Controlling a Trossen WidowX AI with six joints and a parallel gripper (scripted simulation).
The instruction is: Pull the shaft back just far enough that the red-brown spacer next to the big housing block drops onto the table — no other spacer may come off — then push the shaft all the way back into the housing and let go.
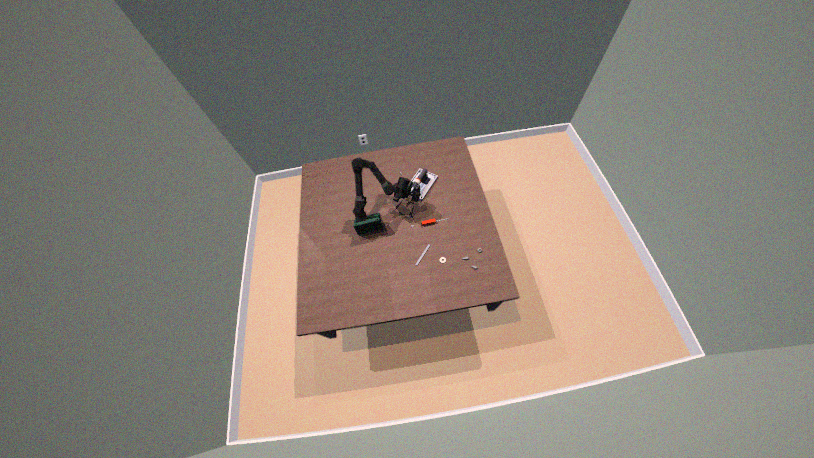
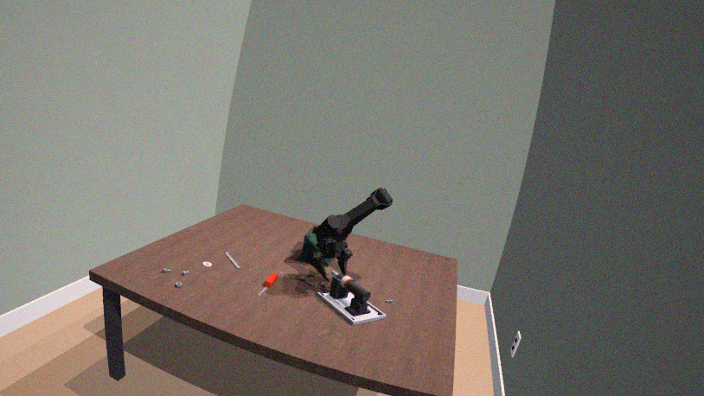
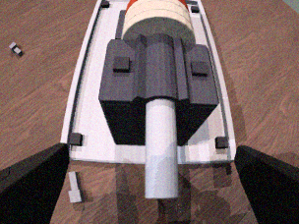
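Now: gripper tip 5 cm short of the shaft, 5 cm to the right of it and 1 cm below it. Also, from my gripper tip: red-brown spacer (6 cm ahead, 7 cm to the left, 1 cm above); orange-handled screwdriver (10 cm ahead, 23 cm to the right, 6 cm below).
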